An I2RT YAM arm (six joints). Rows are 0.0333 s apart.
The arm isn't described. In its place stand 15 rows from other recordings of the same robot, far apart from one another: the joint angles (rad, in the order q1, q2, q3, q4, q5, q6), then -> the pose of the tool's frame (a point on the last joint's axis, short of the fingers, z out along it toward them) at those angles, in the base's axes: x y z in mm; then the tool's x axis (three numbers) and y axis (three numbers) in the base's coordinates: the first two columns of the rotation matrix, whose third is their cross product.
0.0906, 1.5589, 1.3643, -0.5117, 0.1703, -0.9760 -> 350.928 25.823 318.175 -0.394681 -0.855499 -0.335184 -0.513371 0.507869 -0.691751
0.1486, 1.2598, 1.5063, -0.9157, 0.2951, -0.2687 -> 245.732 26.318 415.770 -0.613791 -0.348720 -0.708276 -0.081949 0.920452 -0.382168
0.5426, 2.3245, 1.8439, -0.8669, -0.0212, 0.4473 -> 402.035 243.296 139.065 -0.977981 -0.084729 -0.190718 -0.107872 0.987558 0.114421
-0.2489, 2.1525, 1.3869, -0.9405, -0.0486, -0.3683 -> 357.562 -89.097 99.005 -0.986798 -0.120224 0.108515 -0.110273 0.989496 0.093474
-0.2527, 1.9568, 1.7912, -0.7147, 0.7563, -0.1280 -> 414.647 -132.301 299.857 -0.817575 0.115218 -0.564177 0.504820 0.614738 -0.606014
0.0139, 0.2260, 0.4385, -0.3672, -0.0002, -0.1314 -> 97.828 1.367 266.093 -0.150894 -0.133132 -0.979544 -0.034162 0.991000 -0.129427
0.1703, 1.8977, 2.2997, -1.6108, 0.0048, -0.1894 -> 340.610 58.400 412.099 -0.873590 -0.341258 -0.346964 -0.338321 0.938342 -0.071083
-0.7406, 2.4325, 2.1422, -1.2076, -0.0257, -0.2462 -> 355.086 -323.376 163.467 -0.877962 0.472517 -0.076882 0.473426 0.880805 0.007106
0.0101, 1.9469, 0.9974, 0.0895, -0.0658, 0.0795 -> 379.780 6.177 111.758 -0.759618 0.071576 -0.646419 0.007374 0.994810 0.101487
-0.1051, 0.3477, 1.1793, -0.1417, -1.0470, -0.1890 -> -33.242 34.505 483.364 0.736609 -0.172196 -0.654031 -0.481931 0.544828 -0.686225
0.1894, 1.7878, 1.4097, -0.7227, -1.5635, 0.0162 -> 347.170 102.799 270.421 -0.882739 -0.169099 -0.438381 -0.431903 -0.075367 0.898766
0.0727, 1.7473, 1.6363, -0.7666, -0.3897, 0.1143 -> 382.823 41.441 323.640 -0.797447 0.047703 -0.601500 -0.219796 0.905414 0.363202
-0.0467, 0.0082, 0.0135, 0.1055, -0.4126, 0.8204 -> 107.194 9.282 188.752 -0.184577 0.679396 -0.710178 -0.323100 0.640484 0.696697
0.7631, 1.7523, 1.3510, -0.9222, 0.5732, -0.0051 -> 260.551 222.469 231.949 -0.698229 -0.673694 -0.242099 -0.488324 0.695515 -0.527066
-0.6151, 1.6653, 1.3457, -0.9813, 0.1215, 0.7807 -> 263.359 -191.356 250.930 -0.137519 0.952526 -0.271631 0.979647 0.171281 0.104662
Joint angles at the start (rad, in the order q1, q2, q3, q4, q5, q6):
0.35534 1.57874 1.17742 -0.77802 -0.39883 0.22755
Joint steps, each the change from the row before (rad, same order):
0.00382 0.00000 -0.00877 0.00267 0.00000 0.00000
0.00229 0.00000 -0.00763 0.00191 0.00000 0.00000
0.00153 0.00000 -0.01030 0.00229 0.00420 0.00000
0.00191 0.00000 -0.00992 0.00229 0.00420 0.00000
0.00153 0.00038 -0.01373 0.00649 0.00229 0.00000
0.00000 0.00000 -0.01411 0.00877 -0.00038 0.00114
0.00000 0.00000 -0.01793 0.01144 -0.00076 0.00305
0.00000 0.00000 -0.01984 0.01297 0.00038 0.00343
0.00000 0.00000 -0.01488 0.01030 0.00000 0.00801
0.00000 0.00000 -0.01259 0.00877 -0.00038 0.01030
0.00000 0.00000 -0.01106 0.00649 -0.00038 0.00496
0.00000 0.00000 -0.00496 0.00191 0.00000 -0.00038
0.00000 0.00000 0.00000 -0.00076 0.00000 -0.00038
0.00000 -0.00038 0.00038 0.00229 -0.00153 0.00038
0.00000 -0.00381 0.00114 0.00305 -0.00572 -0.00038
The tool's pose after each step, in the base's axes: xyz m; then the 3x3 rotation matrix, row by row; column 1 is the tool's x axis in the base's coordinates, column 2 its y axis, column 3 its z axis. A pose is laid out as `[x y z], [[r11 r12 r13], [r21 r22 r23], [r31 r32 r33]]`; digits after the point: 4 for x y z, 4 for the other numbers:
[0.2862 0.1222 0.2359], [[-0.9491 -0.2530 0.1878], [-0.1343 0.8640 0.4853], [-0.2850 0.4354 -0.8539]]
[0.2850 0.1225 0.2337], [[-0.9503 -0.2526 0.1821], [-0.1370 0.8643 0.4840], [-0.2797 0.4350 -0.8559]]
[0.2837 0.1224 0.2308], [[-0.9520 -0.2500 0.1769], [-0.1388 0.8671 0.4784], [-0.2730 0.4309 -0.8601]]
[0.2824 0.1224 0.2280], [[-0.9535 -0.2479 0.1717], [-0.1409 0.8697 0.4730], [-0.2666 0.4268 -0.8642]]
[0.2810 0.1223 0.2242], [[-0.9550 -0.2458 0.1659], [-0.1428 0.8716 0.4690], [-0.2599 0.4242 -0.8675]]
[0.2797 0.1218 0.2205], [[-0.9566 -0.2426 0.1614], [-0.1424 0.8724 0.4677], [-0.2543 0.4244 -0.8690]]
[0.2781 0.1212 0.2159], [[-0.9589 -0.2373 0.1558], [-0.1404 0.8734 0.4663], [-0.2467 0.4252 -0.8708]]
[0.2763 0.1205 0.2108], [[-0.9612 -0.2312 0.1504], [-0.1379 0.8751 0.4638], [-0.2388 0.4251 -0.8731]]
[0.2749 0.1200 0.2071], [[-0.9640 -0.2217 0.1466], [-0.1313 0.8769 0.4624], [-0.2311 0.4265 -0.8745]]
[0.2737 0.1195 0.2039], [[-0.9671 -0.2102 0.1433], [-0.1226 0.8786 0.4615], [-0.2230 0.4287 -0.8755]]
[0.2725 0.1191 0.2011], [[-0.9691 -0.2037 0.1394], [-0.1187 0.8798 0.4604], [-0.2164 0.4296 -0.8767]]
[0.2719 0.1188 0.1998], [[-0.9696 -0.2028 0.1369], [-0.1192 0.8802 0.4594], [-0.2137 0.4291 -0.8776]]
[0.2718 0.1188 0.1997], [[-0.9697 -0.2029 0.1363], [-0.1196 0.8802 0.4592], [-0.2131 0.4290 -0.8778]]
[0.2721 0.1189 0.2000], [[-0.9692 -0.2039 0.1381], [-0.1192 0.8791 0.4614], [-0.2155 0.4307 -0.8764]]
[0.2721 0.1192 0.2016], [[-0.9677 -0.2083 0.1421], [-0.1196 0.8753 0.4686], [-0.2220 0.4364 -0.8719]]

